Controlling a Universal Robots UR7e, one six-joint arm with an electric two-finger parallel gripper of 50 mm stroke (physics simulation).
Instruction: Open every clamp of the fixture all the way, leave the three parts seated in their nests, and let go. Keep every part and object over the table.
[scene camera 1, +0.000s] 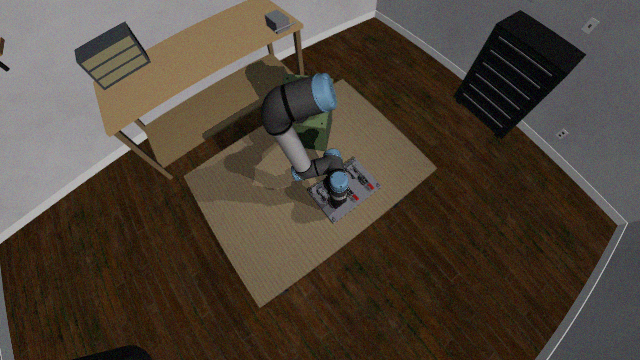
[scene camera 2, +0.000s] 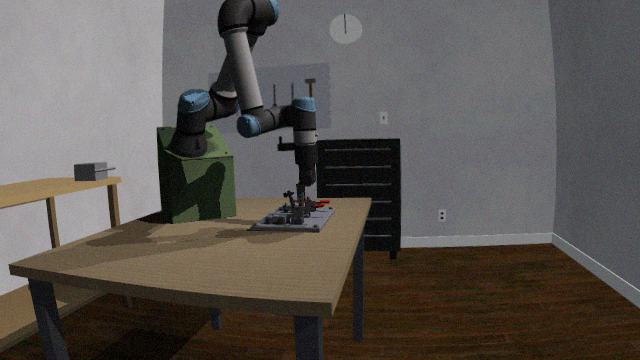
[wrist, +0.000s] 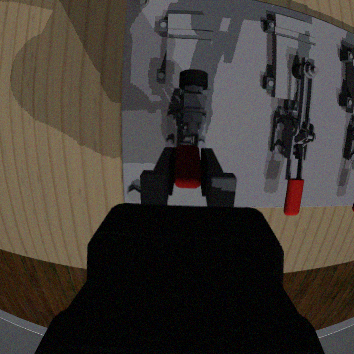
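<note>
The grey fixture plate (scene camera 1: 364, 194) (scene camera 2: 285, 230) (wrist: 235, 175) lies on the table. My gripper (scene camera 2: 300, 194) (wrist: 187, 162) is shut on the red handle of the left clamp (wrist: 190, 112), as seen in the wrist view. That clamp's arm stands raised, its black tip (scene camera 2: 289, 193) (wrist: 193, 79) up off the plate. The middle clamp (wrist: 287, 125) has its arm lying over its nest and its red handle (scene camera 1: 355, 197) (wrist: 293, 197) stretched toward the table's front edge. The right clamp (wrist: 350, 140) is cut off in the wrist view; its red handle (scene camera 1: 370, 186) shows in scene camera 1. Part seating is hard to tell.
The table (scene camera 1: 270, 260) (scene camera 2: 200, 260) (wrist: 60, 175) carries the plate near its front edge. The arm's green pedestal (scene camera 1: 320, 135) (scene camera 2: 200, 190) stands behind. The middle clamp stands to the right of my fingers in the wrist view. A black drawer cabinet (scene camera 1: 520, 70) (scene camera 2: 359, 175) stands apart.
</note>
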